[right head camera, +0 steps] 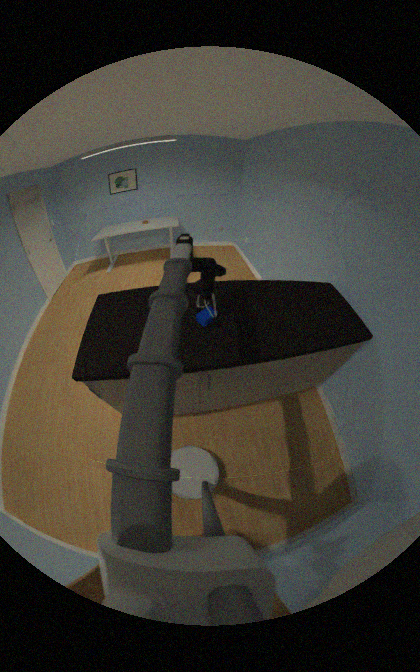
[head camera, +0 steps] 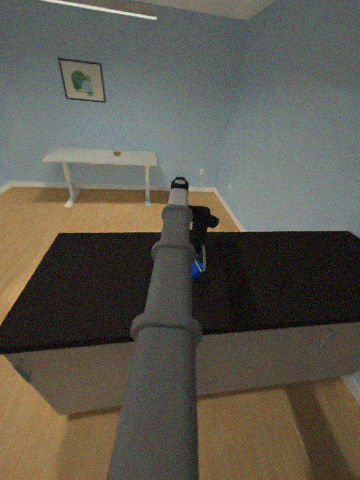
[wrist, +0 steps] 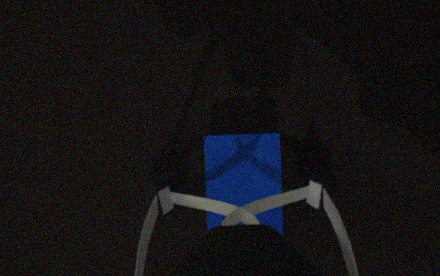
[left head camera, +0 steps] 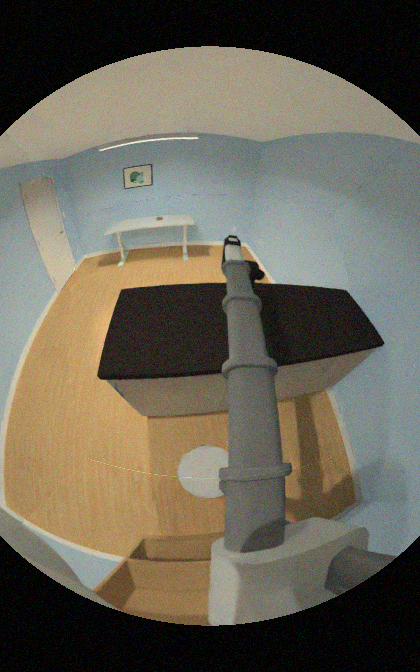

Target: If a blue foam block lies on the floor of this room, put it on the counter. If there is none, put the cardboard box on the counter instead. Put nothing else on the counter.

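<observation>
The blue foam block (head camera: 196,271) (right head camera: 204,317) (wrist: 243,187) is on the black counter top (head camera: 280,280) (left head camera: 165,330) (right head camera: 280,320), under the arm's end. My gripper (right head camera: 207,311) (wrist: 238,182) is open around the block. In the wrist view its fingers stand apart at the block's left and right sides, with pale bands crossing over its lower part. The dark picture hides the exact gaps and the contact with the counter. In the left head view the arm hides the block. I cannot tell for certain which thing is the cardboard box.
A white table (head camera: 90,155) (left head camera: 175,222) stands at the far wall with a small brown object (head camera: 117,153) (left head camera: 159,218) on it. A pale round disc (left head camera: 200,472) (right head camera: 200,470) shows below the counter's near side. A brown open-topped box shape (left head camera: 170,575) shows at the bottom left. A wall stands at the right.
</observation>
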